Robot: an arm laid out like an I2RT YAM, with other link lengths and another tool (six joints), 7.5 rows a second.
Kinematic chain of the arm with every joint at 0, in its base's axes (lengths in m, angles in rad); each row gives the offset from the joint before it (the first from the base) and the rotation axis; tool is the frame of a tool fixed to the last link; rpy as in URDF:
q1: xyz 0 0 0.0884 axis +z
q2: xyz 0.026 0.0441 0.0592 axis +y
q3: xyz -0.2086 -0.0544 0 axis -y
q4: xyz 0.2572 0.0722 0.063 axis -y
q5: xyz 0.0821 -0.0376 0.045 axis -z
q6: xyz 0.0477 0 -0.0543 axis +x
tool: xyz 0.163 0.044 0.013 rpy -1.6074 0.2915 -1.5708
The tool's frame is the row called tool.
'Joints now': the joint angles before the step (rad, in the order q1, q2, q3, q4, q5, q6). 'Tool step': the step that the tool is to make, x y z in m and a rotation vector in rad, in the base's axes. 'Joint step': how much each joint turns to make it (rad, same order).
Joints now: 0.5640 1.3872 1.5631 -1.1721 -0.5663 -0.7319
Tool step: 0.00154 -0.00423 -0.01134 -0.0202 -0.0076 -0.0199
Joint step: 0.0000 -0.0294 -0.0569 0.0264 0.0286 0.0061
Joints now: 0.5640 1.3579 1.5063 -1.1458 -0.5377 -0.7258
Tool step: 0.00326 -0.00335 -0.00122 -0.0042 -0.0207 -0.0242
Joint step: -0.0026 -0.0302 -0.0287 0.0195 0.0241 0.0115
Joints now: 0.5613 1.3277 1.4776 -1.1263 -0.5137 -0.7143
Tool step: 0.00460 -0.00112 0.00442 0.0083 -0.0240 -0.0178
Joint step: -0.0045 -0.0182 -0.0056 0.0164 0.0123 0.0087
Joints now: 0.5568 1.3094 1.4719 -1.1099 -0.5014 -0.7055
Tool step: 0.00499 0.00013 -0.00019 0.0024 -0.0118 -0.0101
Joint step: -0.0042 -0.0007 -0.0049 0.0167 0.0068 0.0026
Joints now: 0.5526 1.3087 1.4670 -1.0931 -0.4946 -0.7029
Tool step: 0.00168 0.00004 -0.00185 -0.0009 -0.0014 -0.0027
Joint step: -0.0016 0.0007 -0.0065 0.0080 0.0019 0.0000
